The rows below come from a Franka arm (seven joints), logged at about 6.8 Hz.
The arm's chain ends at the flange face. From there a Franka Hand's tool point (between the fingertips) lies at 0.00 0.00 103.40 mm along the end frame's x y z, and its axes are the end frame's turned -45 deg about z.
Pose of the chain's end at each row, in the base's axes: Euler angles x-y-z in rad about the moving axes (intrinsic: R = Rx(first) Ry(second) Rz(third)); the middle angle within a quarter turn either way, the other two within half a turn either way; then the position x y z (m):
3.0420, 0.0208, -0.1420, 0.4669, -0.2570, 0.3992
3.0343, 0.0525, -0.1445, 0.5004, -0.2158, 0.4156
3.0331, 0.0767, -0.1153, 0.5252, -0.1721, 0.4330
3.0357, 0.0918, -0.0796, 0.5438, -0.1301, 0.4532
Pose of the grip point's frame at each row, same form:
3.0420, 0.0208, -0.9274, 0.4691, -0.2673, 0.2963
3.0343, 0.0525, -0.9299, 0.5058, -0.2269, 0.3129
3.0331, 0.0767, -0.9007, 0.5331, -0.1833, 0.3305
3.0357, 0.0918, -0.8650, 0.5533, -0.1410, 0.3508

